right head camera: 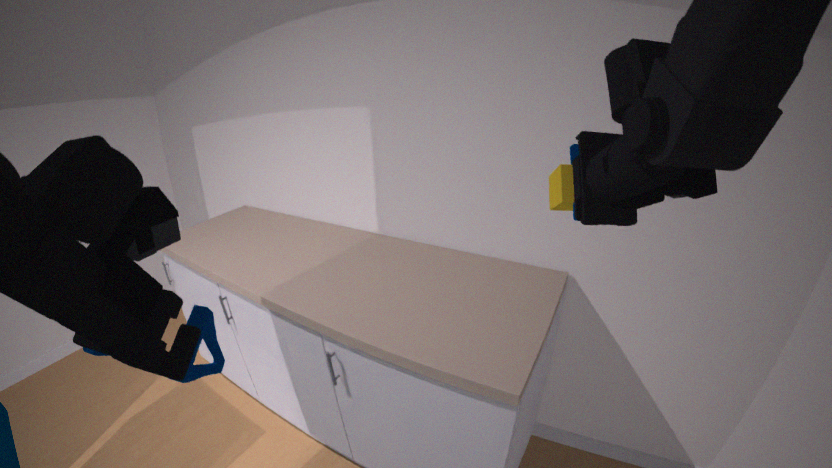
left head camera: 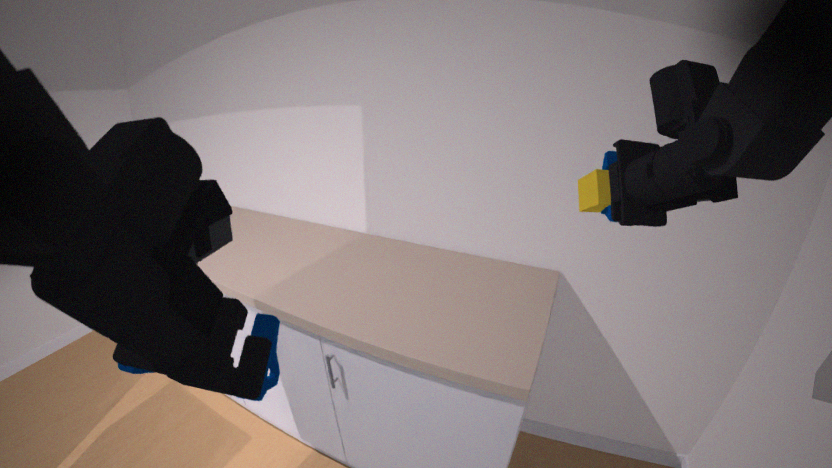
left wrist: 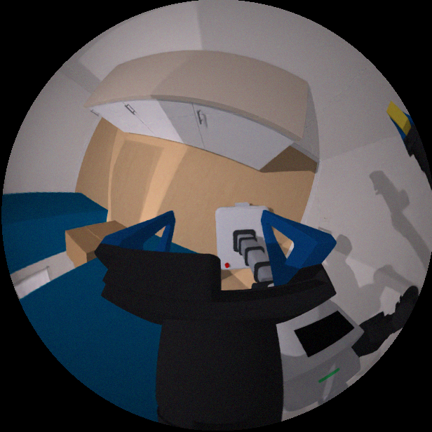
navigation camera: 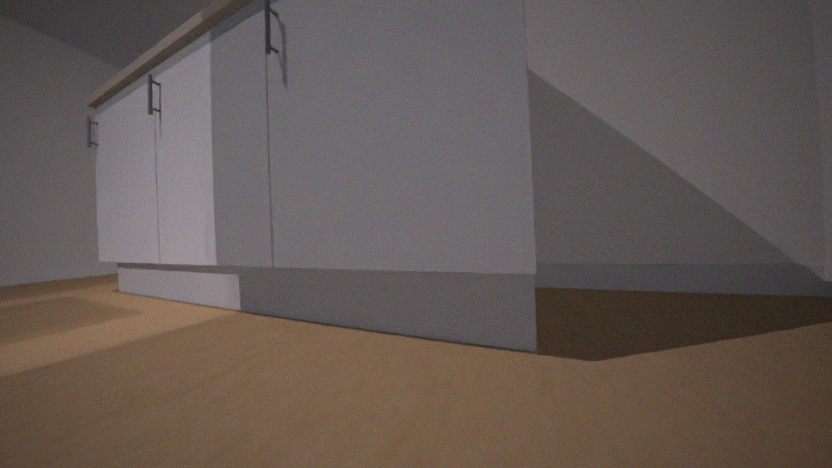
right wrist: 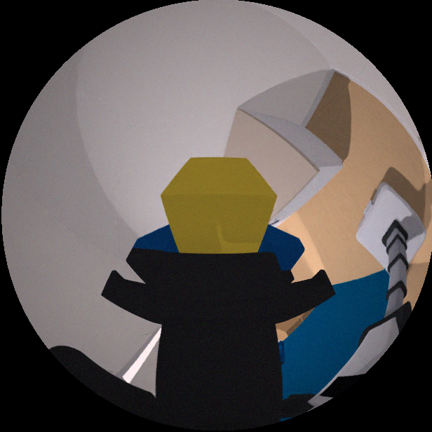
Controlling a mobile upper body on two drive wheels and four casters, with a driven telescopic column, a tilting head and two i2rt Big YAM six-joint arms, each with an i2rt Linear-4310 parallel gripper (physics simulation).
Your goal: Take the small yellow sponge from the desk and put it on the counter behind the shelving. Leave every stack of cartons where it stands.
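Frame: origin at the left arm's base, x ahead, y up, z right, level; millimetres.
Seen in the pictures: left gripper, fingertip midpoint: (right head camera: pixel 187 357) (left head camera: pixel 232 370); right gripper, fingertip midpoint: (right head camera: pixel 578 194).
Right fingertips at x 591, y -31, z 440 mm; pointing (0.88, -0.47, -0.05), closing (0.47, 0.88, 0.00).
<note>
A point is followed by its place in that frame.
The small yellow sponge (left head camera: pixel 593 190) @[z 399, x 546, y -10 mm] (right head camera: pixel 561 187) @[z 399, x 535, y -7 mm] (left wrist: pixel 398 117) (right wrist: pixel 218 205) is between the fingers of my right gripper (left head camera: pixel 608 187) @[z 440, x 591, y -31 mm] (right head camera: pixel 574 183) @[z 440, x 591, y -31 mm], which is shut on it, raised in the air at the right of the head views. The counter (left head camera: pixel 407 291) @[z 130, x 1089, y -498 mm] (right head camera: pixel 418 291) @[z 157, x 1091, y -498 mm] (left wrist: pixel 215 75) (right wrist: pixel 270 160), beige-topped with white cabinet doors, stands against the wall ahead; the sponge is apart from it. My left gripper (left wrist: pixel 217 215) is open, with nothing between its blue fingers, low at the left of the head views. The desk does not show.
Blue shelving (right head camera: pixel 6 436) @[z -2090, x 581, y -1327 mm] (left wrist: pixel 90 340) (right wrist: pixel 345 325) stands on the left side, with a brown carton (left wrist: pixel 82 245) by it in the left wrist view. The counter's cabinet doors (navigation camera: pixel 378 145) @[z 175, x 802, y -1003 mm] fill much of the navigation view. A side wall (left head camera: pixel 773 349) @[z 1369, x 812, y -595 mm] is at the right.
</note>
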